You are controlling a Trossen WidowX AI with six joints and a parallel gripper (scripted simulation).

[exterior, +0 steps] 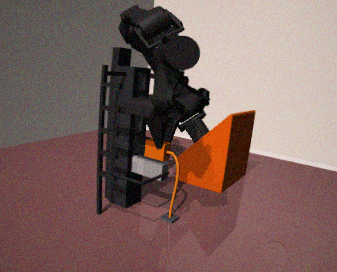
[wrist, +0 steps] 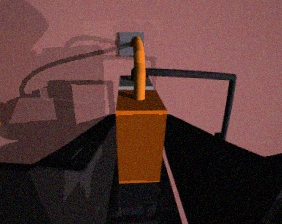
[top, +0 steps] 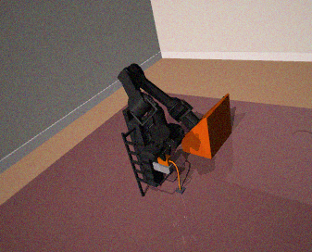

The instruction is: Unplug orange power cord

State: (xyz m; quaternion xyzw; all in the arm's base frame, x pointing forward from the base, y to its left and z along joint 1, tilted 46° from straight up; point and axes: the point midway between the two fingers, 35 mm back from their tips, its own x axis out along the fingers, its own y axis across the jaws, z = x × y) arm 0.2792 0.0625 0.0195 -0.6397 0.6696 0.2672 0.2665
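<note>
The orange plug lies 3 cm to the right of my gripper tip.
</note>
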